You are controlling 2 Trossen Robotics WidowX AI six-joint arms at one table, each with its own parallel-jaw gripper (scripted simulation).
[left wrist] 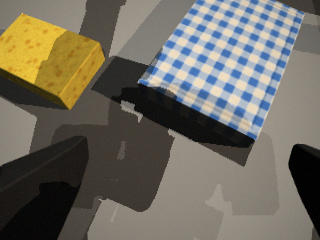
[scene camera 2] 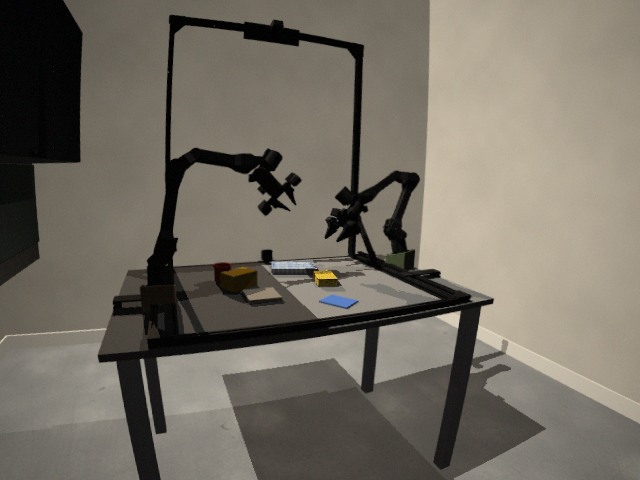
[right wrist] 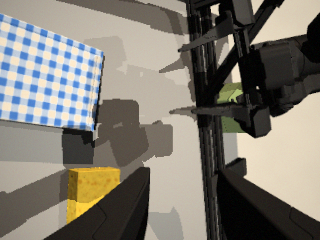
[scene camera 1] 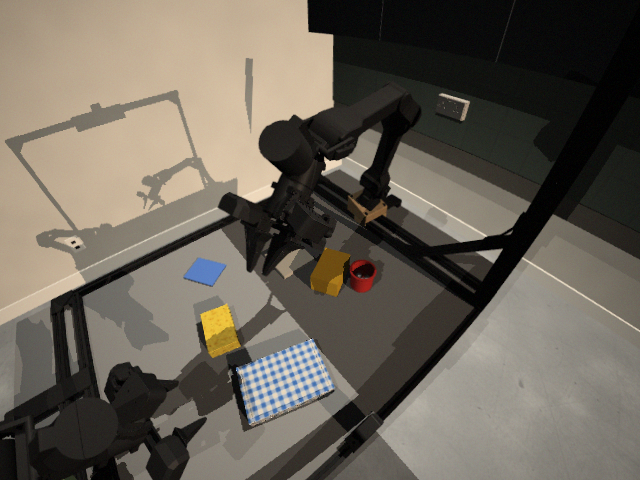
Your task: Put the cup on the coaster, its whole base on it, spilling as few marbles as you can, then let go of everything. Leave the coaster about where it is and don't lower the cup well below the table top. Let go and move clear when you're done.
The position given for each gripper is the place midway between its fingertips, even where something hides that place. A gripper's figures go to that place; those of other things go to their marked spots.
Labels:
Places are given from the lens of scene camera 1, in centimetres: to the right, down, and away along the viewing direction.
left gripper (scene camera 1: 191, 400): -22, 27, 42
right gripper (scene camera 1: 256, 273): -10, 5, 43
blue coaster (scene camera 1: 204, 271): -34, 9, 78
orange block (scene camera 1: 327, 277): 2, 10, 70
The marked spots on the orange block and the blue coaster are 37 cm apart.

